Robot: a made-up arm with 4 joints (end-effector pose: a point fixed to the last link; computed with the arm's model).
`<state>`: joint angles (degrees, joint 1 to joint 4).
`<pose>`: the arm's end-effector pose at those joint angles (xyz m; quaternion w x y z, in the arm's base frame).
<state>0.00 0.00 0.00 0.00</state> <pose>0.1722 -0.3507 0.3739 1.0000 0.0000 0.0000 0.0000</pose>
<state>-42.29 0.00 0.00 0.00</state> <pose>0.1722 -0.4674 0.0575 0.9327 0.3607 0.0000 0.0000</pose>
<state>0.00 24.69 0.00 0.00</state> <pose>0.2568 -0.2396 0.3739 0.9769 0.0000 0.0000 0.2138</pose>
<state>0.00 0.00 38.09 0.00</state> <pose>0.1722 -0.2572 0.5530 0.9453 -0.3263 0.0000 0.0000</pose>
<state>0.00 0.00 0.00 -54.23</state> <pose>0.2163 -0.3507 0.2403 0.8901 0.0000 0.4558 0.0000</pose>
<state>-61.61 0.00 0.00 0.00</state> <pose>0.1722 -0.4387 -0.0968 0.8589 0.5121 0.0000 0.0000</pose>
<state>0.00 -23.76 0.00 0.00</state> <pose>0.0540 -0.4148 0.3739 0.9786 0.0000 0.0000 -0.2059</pose>
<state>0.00 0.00 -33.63 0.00</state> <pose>0.1722 -0.3249 0.1967 0.9572 0.2893 0.0000 0.0000</pose>
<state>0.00 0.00 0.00 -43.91</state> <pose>0.2180 -0.3507 0.2680 0.9275 0.0000 0.3739 0.0000</pose>
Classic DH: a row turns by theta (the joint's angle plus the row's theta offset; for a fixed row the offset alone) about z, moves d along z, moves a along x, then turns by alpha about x. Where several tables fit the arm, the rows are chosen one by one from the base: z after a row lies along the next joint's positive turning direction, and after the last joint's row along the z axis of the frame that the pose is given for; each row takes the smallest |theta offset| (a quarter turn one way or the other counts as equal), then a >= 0, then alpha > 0; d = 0 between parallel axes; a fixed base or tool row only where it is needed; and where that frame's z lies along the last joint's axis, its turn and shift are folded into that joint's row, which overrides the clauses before.
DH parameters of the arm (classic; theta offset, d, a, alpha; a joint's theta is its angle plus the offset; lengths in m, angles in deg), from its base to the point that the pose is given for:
base (fixed): -90 0.0648 0 90
joint 1: 0 0.0392 0.1018 -90
joint 2: 0 0.2632 -0.0572 90
joint 3: -90 -0.103 0.0639 -90
joint 4: 90 0.3061 0.1084 -90
tool (fixed): 0 0.1098 0 0

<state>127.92 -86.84 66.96 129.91</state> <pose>-0.1515 0.4492 -0.2127 0.3557 0.8415 0.0624 -0.4017</pose>
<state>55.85 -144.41 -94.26 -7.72</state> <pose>-0.1934 -0.1901 0.2661 0.3499 0.1168 -0.8984 -0.2382</pose>
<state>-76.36 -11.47 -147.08 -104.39</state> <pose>0.2232 -0.1895 0.3930 0.1800 -0.6310 0.3264 -0.6804</pose>
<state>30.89 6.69 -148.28 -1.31</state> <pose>0.1389 0.2188 0.0101 0.5180 0.8529 0.0643 0.0102</pose>
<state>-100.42 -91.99 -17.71 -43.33</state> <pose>-0.2646 -0.0490 -0.3014 0.1565 0.7531 0.5735 -0.2818</pose>
